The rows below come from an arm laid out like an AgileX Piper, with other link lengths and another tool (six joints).
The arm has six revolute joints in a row. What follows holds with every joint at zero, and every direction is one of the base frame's.
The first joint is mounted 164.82 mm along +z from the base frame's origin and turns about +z.
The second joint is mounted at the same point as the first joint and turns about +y.
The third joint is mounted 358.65 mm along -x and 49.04 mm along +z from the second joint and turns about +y.
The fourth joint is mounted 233.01 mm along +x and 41.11 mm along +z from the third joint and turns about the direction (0.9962, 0, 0.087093).
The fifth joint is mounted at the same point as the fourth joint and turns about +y.
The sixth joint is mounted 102.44 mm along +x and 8.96 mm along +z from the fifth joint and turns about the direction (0.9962, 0, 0.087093).
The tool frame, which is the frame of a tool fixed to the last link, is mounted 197.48 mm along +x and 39 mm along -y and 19.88 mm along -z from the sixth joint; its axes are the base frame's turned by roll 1.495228, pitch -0.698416 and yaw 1.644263 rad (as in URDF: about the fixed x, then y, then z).
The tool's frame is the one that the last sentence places.
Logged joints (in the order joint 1, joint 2, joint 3, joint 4, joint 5, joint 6), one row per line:
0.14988 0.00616 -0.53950 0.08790 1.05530 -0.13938
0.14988 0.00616 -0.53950 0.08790 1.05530 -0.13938
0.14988 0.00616 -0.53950 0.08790 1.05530 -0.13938
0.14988 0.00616 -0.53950 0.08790 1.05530 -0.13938
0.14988 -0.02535 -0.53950 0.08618 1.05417 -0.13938
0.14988 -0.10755 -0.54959 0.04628 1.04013 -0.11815
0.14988 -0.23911 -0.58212 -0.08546 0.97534 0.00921
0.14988 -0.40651 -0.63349 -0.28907 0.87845 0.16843
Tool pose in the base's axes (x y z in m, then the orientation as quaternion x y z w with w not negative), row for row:
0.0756 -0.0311 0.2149 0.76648 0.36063 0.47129 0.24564
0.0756 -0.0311 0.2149 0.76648 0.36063 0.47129 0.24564
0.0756 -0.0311 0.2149 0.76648 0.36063 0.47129 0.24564
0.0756 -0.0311 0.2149 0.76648 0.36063 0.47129 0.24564
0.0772 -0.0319 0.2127 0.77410 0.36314 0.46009 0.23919
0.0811 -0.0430 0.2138 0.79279 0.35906 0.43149 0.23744
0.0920 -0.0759 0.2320 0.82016 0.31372 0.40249 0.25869
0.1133 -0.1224 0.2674 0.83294 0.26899 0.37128 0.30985
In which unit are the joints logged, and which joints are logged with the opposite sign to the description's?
The joints are logged in radians. Opposite sign: joint 1, joint 2.
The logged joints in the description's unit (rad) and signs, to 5 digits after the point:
-0.14988 -0.00616 -0.53950 0.08790 1.05530 -0.13938
-0.14988 -0.00616 -0.53950 0.08790 1.05530 -0.13938
-0.14988 -0.00616 -0.53950 0.08790 1.05530 -0.13938
-0.14988 -0.00616 -0.53950 0.08790 1.05530 -0.13938
-0.14988 0.02535 -0.53950 0.08618 1.05417 -0.13938
-0.14988 0.10755 -0.54959 0.04628 1.04013 -0.11815
-0.14988 0.23911 -0.58212 -0.08546 0.97534 0.00921
-0.14988 0.40651 -0.63349 -0.28907 0.87845 0.16843

